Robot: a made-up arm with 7 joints. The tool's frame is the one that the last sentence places. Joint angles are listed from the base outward.
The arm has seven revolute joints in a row. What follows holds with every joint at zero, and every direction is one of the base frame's. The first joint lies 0.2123 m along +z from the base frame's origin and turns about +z. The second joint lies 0.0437 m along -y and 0.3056 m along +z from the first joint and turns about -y. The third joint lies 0.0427 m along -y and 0.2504 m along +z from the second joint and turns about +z. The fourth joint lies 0.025 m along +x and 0.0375 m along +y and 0.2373 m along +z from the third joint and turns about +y. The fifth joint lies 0.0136 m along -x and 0.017 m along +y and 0.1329 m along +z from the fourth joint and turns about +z. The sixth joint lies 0.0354 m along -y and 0.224 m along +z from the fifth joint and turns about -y. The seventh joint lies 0.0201 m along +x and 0.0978 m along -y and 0.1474 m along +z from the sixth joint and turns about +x. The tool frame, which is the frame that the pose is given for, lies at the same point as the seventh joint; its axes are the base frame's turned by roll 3.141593, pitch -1.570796 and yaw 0 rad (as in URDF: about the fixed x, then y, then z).
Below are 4 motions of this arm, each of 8 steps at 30 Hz.
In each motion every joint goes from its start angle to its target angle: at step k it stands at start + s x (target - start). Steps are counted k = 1, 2, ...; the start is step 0. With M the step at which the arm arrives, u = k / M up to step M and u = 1 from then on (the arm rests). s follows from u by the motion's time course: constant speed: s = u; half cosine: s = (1 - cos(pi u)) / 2; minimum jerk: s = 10 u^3 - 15 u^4 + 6 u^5.
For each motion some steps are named. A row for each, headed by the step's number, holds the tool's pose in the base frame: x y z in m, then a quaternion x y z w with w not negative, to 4 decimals.
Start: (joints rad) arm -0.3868 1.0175 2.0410 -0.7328 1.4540 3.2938 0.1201
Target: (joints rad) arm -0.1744 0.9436 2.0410 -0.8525 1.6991 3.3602 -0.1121
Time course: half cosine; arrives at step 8
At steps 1, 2, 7, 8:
1: -0.6305 0.1112 0.8767 0.0076 0.4264 0.2588 0.8667
2: -0.6329 0.0918 0.8791 -0.0119 0.4304 0.2681 0.8618
7: -0.6286 -0.0586 0.8954 -0.1602 0.4281 0.3365 0.8233
8: -0.6274 -0.0657 0.8961 -0.1670 0.4266 0.3396 0.8214

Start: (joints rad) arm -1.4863 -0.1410 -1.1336 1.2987 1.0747 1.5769 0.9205
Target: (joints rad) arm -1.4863 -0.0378 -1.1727 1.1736 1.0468 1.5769 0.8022
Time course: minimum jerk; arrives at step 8
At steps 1, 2, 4, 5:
1: -0.4921 -0.1609 1.0642 -0.3835 -0.4954 0.7281 0.2781
2: -0.4920 -0.1547 1.0700 -0.3796 -0.4909 0.7314 0.2830
4: -0.4909 -0.1247 1.0951 -0.3625 -0.4696 0.7446 0.3061
5: -0.4898 -0.1068 1.1086 -0.3534 -0.4569 0.7511 0.3197

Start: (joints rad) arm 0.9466 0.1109 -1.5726 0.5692 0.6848 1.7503 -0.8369
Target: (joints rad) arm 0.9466 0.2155 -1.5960 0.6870 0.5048 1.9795 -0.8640
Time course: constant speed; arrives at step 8
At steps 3, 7, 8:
3: 0.0579 -0.3607 1.2843 0.1649 -0.1830 0.8765 0.4136
7: 0.0344 -0.3842 1.2575 0.1428 -0.2132 0.8460 0.4673
8: 0.0290 -0.3896 1.2508 0.1375 -0.2195 0.8380 0.4803

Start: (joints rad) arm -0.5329 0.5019 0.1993 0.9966 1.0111 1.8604 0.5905
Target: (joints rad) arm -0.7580 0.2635 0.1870 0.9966 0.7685 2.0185 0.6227
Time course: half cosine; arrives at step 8
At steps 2, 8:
2: -0.0865 -0.1395 1.2524 -0.0309 0.1917 -0.8373 0.5110
8: -0.0397 -0.2003 1.2473 -0.0110 0.2342 -0.9149 0.3285

